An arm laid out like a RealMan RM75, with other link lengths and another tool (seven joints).
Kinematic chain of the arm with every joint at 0, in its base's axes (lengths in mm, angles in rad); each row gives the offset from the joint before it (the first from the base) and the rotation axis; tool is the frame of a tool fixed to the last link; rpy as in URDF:
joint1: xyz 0 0 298.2 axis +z
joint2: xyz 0 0 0 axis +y
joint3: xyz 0 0 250.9 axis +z
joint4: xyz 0 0 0 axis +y
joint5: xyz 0 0 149.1 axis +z
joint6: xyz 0 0 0 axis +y
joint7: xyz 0 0 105.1 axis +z
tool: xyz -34 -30 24 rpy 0 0.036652 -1.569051
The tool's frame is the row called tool.
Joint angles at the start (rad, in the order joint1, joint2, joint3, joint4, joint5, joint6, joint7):
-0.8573, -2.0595, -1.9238, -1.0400, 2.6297, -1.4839, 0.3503
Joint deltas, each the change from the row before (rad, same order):
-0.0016, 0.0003, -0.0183, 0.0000, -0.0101, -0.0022, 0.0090
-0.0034, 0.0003, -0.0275, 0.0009, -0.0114, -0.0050, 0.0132
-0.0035, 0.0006, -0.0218, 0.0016, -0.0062, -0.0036, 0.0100
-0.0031, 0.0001, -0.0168, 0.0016, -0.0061, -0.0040, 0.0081
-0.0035, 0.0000, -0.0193, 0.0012, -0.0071, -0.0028, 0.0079
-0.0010, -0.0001, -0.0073, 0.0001, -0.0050, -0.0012, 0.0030
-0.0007, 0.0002, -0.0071, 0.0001, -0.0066, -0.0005, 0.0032
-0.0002, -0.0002, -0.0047, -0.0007, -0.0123, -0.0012, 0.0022
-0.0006, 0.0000, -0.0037, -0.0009, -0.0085, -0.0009, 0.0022
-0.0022, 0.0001, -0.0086, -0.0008, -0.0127, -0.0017, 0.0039
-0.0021, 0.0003, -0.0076, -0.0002, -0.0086, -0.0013, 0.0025
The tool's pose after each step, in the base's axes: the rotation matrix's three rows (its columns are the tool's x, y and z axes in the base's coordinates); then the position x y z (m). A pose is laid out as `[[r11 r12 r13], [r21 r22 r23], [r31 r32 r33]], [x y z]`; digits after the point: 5 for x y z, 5 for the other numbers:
[[-0.72199 0.55041 -0.41926], [0.50213 0.83370 0.22979], [0.47602 -0.04462 -0.87830]], [-0.20334 0.32723 0.08549]
[[-0.73390 0.55141 -0.39665], [0.50051 0.83378 0.23302], [0.45921 -0.02751 -0.88790]], [-0.20181 0.32834 0.08615]
[[-0.74181 0.55180 -0.38110], [0.49876 0.83385 0.23650], [0.44828 -0.01464 -0.89377]], [-0.20076 0.32943 0.08699]
[[-0.74820 0.55218 -0.36782], [0.49849 0.83371 0.23756], [0.43783 -0.00561 -0.89904]], [-0.19970 0.33009 0.08735]
[[-0.75571 0.55246 -0.35170], [0.49716 0.83351 0.24104], [0.42631 0.00731 -0.90455]], [-0.19833 0.33107 0.08777]
[[-0.75937 0.55264 -0.34342], [0.49698 0.83331 0.24208], [0.41996 0.01316 -0.90745]], [-0.19761 0.33135 0.08774]
[[-0.76330 0.55310 -0.33383], [0.49695 0.83287 0.24366], [0.41281 0.02009 -0.91060]], [-0.19684 0.33170 0.08768]
[[-0.76854 0.55401 -0.32004], [0.49853 0.83206 0.24320], [0.40103 0.02736 -0.91566]], [-0.19542 0.33171 0.08695]
[[-0.77146 0.55559 -0.31010], [0.50041 0.83081 0.24361], [0.39298 0.03275 -0.91896]], [-0.19426 0.33190 0.08659]
[[-0.77637 0.55776 -0.29353], [0.50283 0.82891 0.24511], [0.38002 0.04270 -0.92399]], [-0.19221 0.33248 0.08624]
[[-0.78026 0.55858 -0.28141], [0.50368 0.82790 0.24677], [0.37081 0.05080 -0.92732]], [-0.19070 0.33303 0.08617]

